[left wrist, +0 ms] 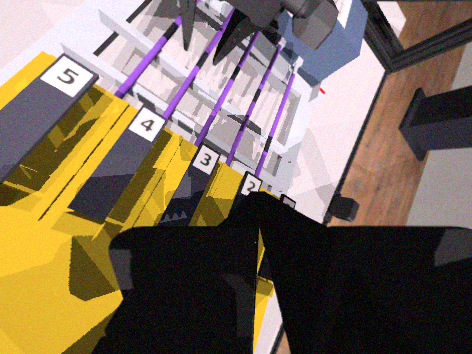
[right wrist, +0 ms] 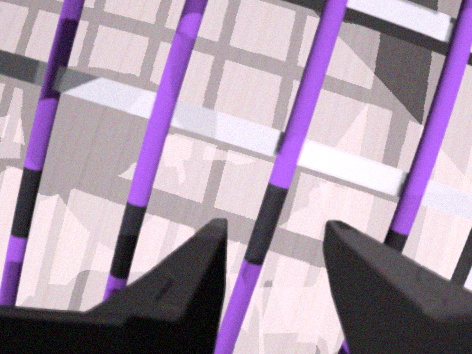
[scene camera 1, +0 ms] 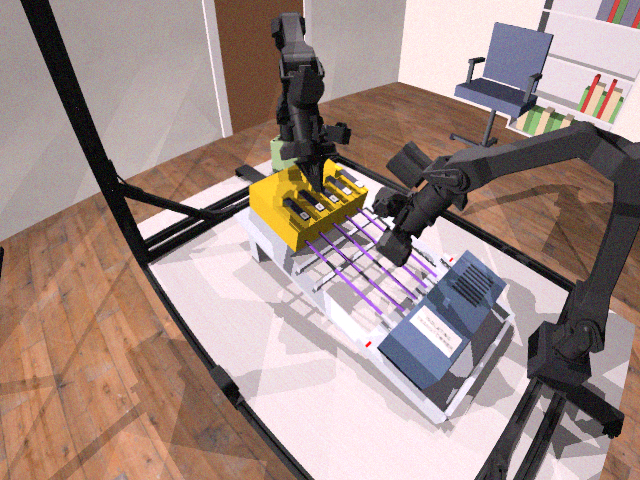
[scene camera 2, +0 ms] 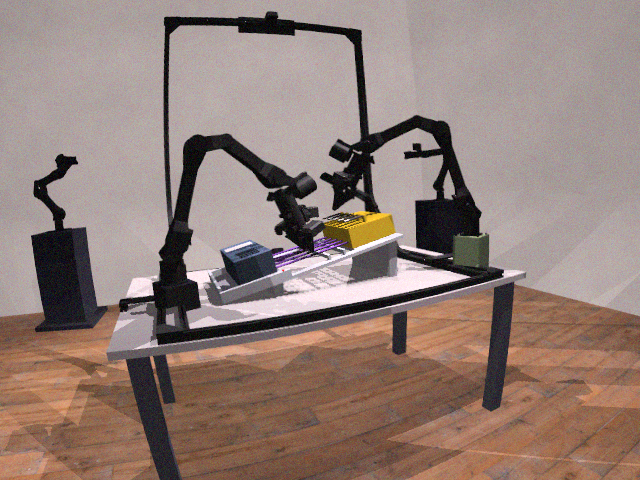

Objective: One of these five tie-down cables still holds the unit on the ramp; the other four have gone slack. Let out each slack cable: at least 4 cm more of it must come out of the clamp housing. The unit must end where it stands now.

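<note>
A yellow clamp housing (scene camera 1: 275, 200) (scene camera 2: 366, 229) (left wrist: 80, 316) with dark levers numbered 1 to 5 sits at the top of the white ramp (scene camera 1: 339, 305) (scene camera 2: 328, 269). Several purple cables (scene camera 1: 361, 293) (left wrist: 182, 91) run down from it to the blue unit (scene camera 1: 442, 319) (scene camera 2: 247, 262) (left wrist: 336, 49) at the ramp's foot. My left gripper (scene camera 1: 318, 187) (scene camera 2: 341, 206) (left wrist: 257, 198) is shut, with its tips on the housing next to label 2. My right gripper (scene camera 1: 396, 254) (scene camera 2: 309, 243) (left wrist: 200, 56) (right wrist: 275, 233) is partly open and straddles cable 4 (right wrist: 301, 116) at its black band without touching it.
A green box (scene camera 1: 282, 152) (scene camera 2: 470, 250) stands behind the housing at the table's back. Black frame rails (scene camera 1: 175, 324) run round the table. Small red marks (scene camera 1: 368, 343) sit at the ramp's edges beside the unit. A blue chair (scene camera 1: 504, 71) stands off the table.
</note>
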